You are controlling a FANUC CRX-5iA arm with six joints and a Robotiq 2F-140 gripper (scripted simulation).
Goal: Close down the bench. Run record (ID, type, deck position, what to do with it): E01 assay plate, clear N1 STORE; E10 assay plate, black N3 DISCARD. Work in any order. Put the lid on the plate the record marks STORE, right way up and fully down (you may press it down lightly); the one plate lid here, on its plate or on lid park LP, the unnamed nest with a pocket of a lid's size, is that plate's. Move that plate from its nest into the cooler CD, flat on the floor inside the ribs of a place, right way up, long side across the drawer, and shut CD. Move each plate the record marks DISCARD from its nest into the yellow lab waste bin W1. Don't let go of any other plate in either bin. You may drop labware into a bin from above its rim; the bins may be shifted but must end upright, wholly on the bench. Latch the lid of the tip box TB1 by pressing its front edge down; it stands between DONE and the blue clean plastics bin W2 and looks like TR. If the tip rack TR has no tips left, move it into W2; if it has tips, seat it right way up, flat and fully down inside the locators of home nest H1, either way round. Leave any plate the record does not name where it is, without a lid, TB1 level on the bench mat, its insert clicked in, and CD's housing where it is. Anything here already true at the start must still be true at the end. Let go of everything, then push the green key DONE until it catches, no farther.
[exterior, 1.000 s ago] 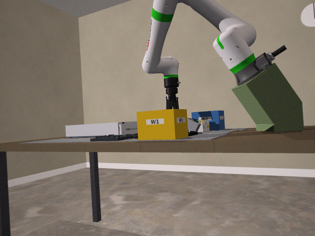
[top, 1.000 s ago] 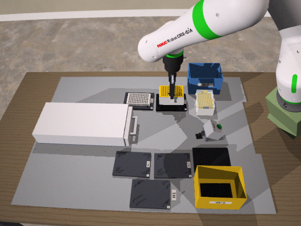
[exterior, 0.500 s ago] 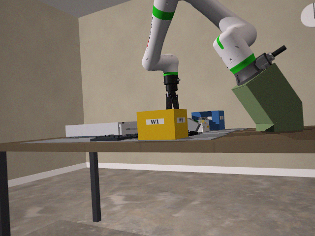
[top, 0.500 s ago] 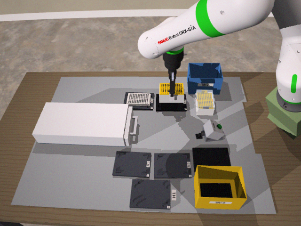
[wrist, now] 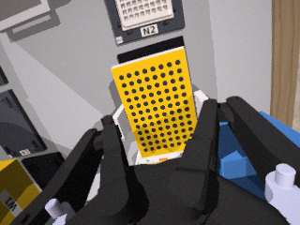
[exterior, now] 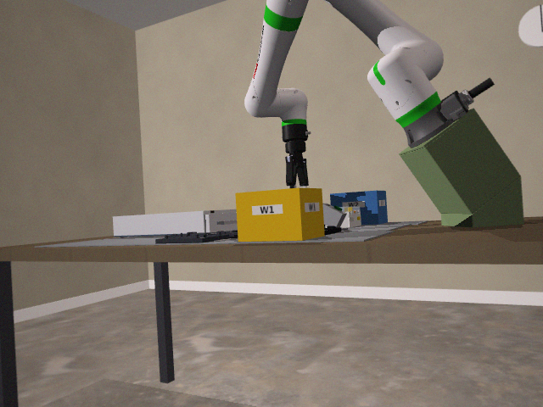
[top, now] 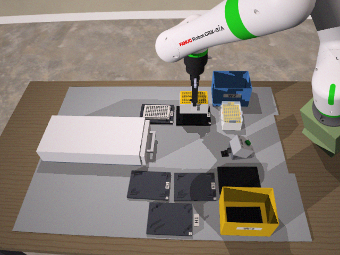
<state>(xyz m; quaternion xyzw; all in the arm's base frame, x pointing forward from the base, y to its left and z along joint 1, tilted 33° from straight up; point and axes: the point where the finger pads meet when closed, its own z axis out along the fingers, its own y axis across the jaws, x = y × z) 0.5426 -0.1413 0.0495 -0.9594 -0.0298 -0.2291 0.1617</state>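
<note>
Right now my hand is 11 cm above the black nest N4. Round my hand: pale plate: 18 cm ahead, 2 cm to the left, 10 cm below; then tip rack TR: 1 cm behind, 1 cm to the right, 1 cm below; then tip box TB1: 18 cm behind, 7 cm below.
</note>
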